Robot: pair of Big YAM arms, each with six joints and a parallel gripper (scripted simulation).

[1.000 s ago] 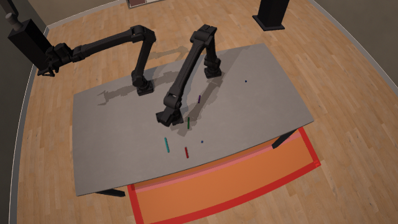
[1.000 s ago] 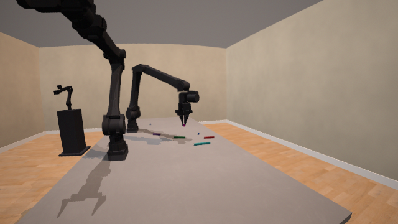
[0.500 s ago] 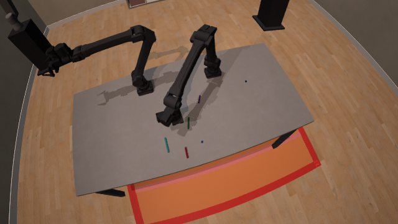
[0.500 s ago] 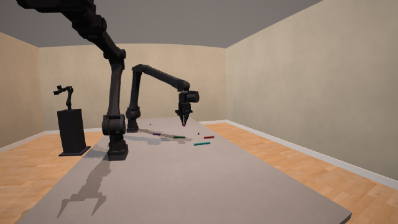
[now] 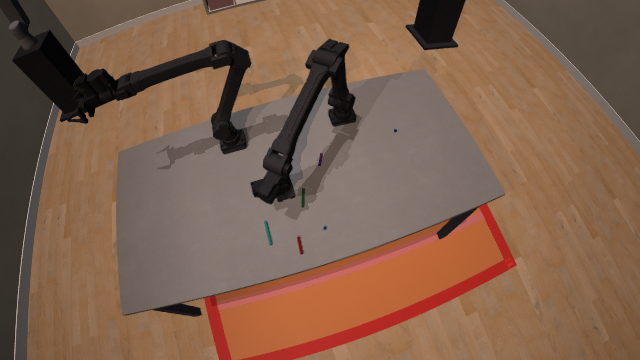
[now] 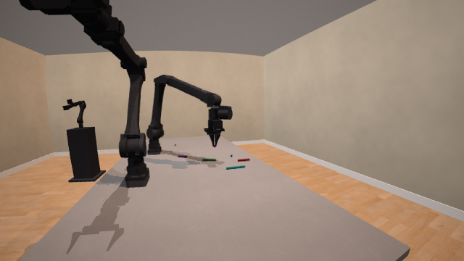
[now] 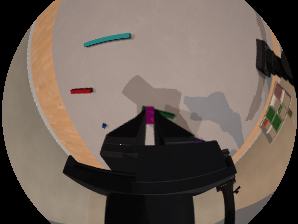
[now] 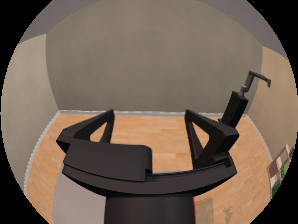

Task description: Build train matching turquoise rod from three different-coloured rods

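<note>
Right now the red rod is 17 cm ahead of my left hand and 10 cm below it. Round my left hand: turquoise rod 9 cm ahead, 11 cm to the right, 10 cm below; magenta rod right at my left hand; green rod 2 cm behind, 7 cm to the left, 10 cm below.
</note>
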